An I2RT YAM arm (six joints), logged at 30 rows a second.
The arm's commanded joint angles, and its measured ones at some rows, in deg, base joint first. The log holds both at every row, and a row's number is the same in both.
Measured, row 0:
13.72, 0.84, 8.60, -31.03, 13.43, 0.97
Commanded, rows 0 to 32:
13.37, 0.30, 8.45, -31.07, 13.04, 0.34
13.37, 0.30, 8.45, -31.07, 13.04, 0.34
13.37, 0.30, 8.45, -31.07, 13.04, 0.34
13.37, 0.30, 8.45, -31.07, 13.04, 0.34
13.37, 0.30, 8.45, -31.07, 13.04, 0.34
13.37, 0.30, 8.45, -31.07, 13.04, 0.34
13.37, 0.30, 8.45, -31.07, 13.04, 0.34
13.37, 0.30, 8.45, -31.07, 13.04, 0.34
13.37, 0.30, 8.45, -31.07, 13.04, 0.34
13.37, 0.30, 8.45, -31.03, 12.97, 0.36
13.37, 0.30, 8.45, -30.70, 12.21, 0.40
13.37, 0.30, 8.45, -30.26, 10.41, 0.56
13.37, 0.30, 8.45, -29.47, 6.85, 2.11
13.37, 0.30, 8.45, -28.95, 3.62, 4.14
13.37, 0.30, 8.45, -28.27, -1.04, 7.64
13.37, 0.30, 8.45, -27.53, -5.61, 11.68
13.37, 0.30, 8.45, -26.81, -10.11, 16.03
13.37, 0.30, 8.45, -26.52, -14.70, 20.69
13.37, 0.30, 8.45, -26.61, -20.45, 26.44
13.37, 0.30, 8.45, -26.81, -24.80, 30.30
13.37, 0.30, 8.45, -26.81, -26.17, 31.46
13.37, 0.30, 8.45, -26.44, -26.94, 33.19
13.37, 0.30, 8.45, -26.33, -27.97, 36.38
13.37, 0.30, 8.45, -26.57, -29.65, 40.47
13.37, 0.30, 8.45, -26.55, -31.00, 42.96
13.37, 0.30, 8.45, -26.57, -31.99, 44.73
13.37, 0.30, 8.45, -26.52, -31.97, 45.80
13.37, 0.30, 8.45, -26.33, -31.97, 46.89
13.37, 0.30, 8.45, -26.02, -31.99, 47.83
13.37, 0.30, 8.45, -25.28, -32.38, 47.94
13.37, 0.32, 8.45, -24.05, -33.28, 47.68
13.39, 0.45, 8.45, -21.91, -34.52, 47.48
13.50, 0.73, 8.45, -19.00, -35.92, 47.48
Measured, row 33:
13.72, 0.86, 8.51, -22.11, -31.00, 44.29
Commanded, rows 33 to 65:
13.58, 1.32, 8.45, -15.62, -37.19, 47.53
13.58, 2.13, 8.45, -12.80, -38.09, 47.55
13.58, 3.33, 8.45, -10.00, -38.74, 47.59
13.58, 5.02, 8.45, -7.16, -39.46, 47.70
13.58, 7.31, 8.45, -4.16, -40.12, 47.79
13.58, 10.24, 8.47, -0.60, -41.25, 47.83
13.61, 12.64, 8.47, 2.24, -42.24, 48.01
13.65, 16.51, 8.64, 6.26, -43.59, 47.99
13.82, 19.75, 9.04, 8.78, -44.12, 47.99
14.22, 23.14, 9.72, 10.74, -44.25, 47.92
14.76, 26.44, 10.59, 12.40, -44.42, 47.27
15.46, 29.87, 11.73, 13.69, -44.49, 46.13
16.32, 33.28, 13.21, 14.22, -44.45, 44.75
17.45, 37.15, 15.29, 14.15, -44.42, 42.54
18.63, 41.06, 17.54, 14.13, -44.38, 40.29
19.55, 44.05, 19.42, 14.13, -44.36, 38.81
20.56, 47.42, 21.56, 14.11, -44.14, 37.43
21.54, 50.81, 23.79, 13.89, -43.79, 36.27
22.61, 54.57, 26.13, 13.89, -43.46, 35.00
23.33, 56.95, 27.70, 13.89, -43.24, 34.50
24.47, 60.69, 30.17, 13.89, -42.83, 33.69
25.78, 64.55, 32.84, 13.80, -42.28, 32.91
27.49, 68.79, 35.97, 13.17, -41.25, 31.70
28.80, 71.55, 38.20, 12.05, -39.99, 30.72
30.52, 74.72, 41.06, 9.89, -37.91, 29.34
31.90, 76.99, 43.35, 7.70, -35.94, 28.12
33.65, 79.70, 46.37, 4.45, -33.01, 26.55
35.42, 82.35, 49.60, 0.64, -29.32, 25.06
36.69, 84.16, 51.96, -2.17, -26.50, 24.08
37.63, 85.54, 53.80, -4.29, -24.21, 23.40
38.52, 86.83, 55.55, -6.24, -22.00, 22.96
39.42, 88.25, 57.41, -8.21, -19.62, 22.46
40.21, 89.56, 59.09, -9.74, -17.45, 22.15
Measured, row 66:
38.11, 87.05, 54.65, -7.84, -27.18, 26.28
